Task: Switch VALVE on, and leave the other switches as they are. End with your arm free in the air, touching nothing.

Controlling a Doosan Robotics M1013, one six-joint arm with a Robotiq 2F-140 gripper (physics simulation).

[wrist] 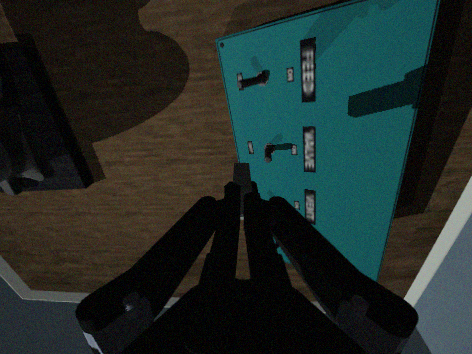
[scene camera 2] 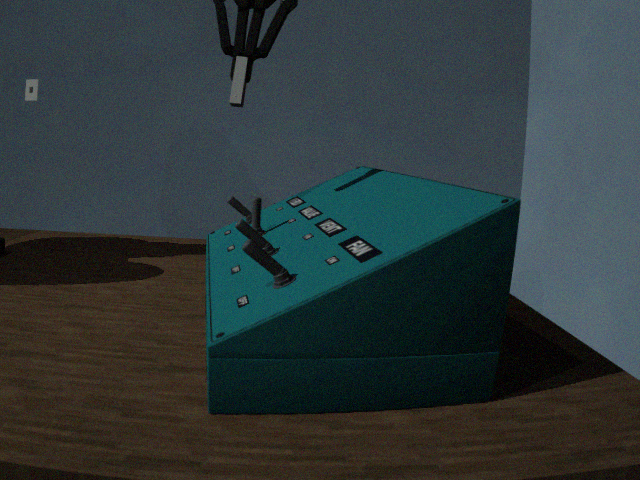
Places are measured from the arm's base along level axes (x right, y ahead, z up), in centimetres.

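Where they show: gripper, between the fingertips: (wrist: 241,174) (scene camera 2: 236,105); arm's base, origin of its link: (wrist: 0,143).
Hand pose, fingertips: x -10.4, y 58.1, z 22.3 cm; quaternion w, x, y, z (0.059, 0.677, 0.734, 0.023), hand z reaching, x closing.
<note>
Each offset is from my fingertips to the top centre of the thing. "spot": to the spot under its first point. Level surfaces: height alone.
The teal switch box (scene camera 2: 361,310) (wrist: 370,150) has a sloping panel with levers. The VALVE lever @(dy +4.2, dx +3.3, dz -11.9 cm) (scene camera 2: 256,212) (wrist: 268,152) stands upright in the scene view, tipped toward its ON label @(spot: dy +8.8, dx +2.2, dz -14.7 cm) (scene camera 2: 292,220) (wrist: 294,149) compared with the others. The FEED lever @(dy -0.1, dx -8.0, dz -13.1 cm) (scene camera 2: 238,206) (wrist: 254,80), VENT lever @(dy +6.0, dx +15.2, dz -13.1 cm) (scene camera 2: 253,236) and FAN lever @(dy +9.1, dx +26.8, dz -13.1 cm) (scene camera 2: 266,262) lean toward the low edge, the OFF side. VENT and FAN levers are hidden in the wrist view. My gripper (scene camera 2: 237,104) (wrist: 241,174) is shut and empty, high above the panel, touching nothing.
The box stands on a wooden table @(dz -26.2 cm) (scene camera 2: 103,351) (wrist: 165,200). A blue wall (scene camera 2: 413,93) rises behind, with a paler wall (scene camera 2: 584,155) at the right. A dark object (wrist: 45,125) shows at the left of the wrist view. Shadows fall on table and panel.
</note>
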